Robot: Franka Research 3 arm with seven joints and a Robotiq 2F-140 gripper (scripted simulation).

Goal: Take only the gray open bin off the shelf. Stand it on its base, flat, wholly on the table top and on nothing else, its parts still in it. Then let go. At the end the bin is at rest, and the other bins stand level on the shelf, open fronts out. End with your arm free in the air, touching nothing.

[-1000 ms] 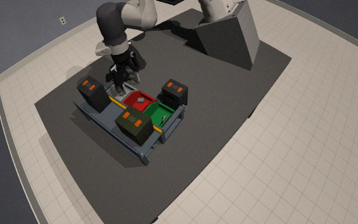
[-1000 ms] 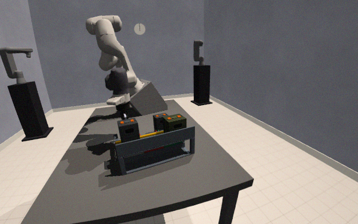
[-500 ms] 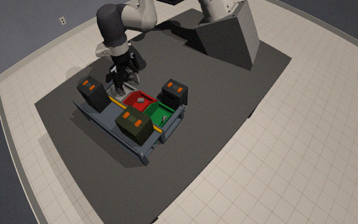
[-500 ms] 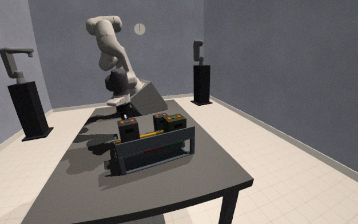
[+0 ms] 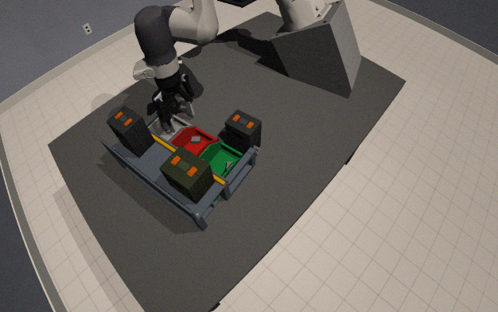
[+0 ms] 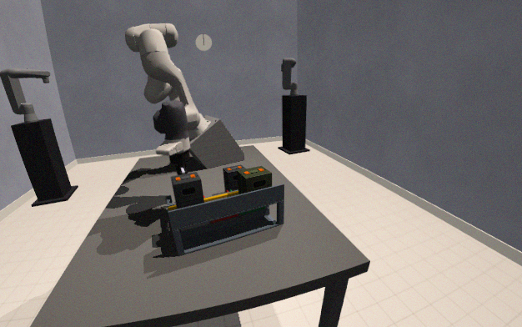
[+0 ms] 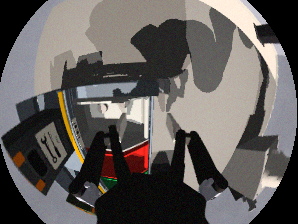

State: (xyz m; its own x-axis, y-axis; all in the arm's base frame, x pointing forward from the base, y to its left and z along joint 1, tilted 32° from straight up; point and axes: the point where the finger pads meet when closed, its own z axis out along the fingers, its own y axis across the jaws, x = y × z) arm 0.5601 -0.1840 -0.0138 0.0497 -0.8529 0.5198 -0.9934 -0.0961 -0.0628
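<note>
Now: hand 8 cm short of the gray open bin and 2 cm above it. From my hand the other things lie so: red bin (12 cm to the left, 7 cm ahead, 2 cm below); then green bin (23 cm to the left, 7 cm ahead, 2 cm below); then yellow rail (13 cm ahead, 12 cm to the left, 5 cm above).
</note>
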